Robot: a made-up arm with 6 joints.
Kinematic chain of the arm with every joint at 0, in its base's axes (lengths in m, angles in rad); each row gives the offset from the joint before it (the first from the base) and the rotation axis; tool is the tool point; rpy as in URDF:
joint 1: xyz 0 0 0.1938 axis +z
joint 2: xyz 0 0 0 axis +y
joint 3: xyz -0.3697 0 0.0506 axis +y
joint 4: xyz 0.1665 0 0.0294 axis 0.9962 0 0.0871
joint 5: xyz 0 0 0 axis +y
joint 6: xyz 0.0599 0 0.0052 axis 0.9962 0 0.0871
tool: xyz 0 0 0 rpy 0 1.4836 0
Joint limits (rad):
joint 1: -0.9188..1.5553
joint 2: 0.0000..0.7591
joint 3: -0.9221..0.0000
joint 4: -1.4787..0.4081
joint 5: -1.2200..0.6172
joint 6: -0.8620..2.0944
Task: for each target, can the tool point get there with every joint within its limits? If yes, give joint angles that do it. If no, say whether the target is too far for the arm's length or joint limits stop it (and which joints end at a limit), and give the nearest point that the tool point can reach.
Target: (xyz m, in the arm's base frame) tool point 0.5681 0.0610 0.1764
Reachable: no: joint limits stop it (at a limit: joint 1, joint 2, joint 3, joint 5) | nearest point 0.0337 -0.0571 0.3580 | short by 0.577 m
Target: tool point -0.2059 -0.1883 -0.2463
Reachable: no: joint limits stop it (at a limit: joint 2, joint 3, joint 5) | nearest point -0.1117 -0.1021 0.2434 | short by 0.506 m
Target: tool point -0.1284 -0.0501 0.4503
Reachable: yes | joints 0.4238 0.2824 -0.5886 -1.0482 -0.1378 1.4398
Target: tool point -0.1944 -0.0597 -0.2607
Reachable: no: joint limits stop it (at a limit: joint 2, joint 3, joint 5) | nearest point -0.1447 -0.0444 0.2434 | short by 0.507 m
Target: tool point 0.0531 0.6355 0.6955
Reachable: no: too far | nearest point -0.1272 0.2402 0.4782 | short by 0.486 m
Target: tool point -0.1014 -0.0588 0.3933
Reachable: yes | joints 0.5157 0.2866 -0.3807 -0.1196 0.1567 1.7192
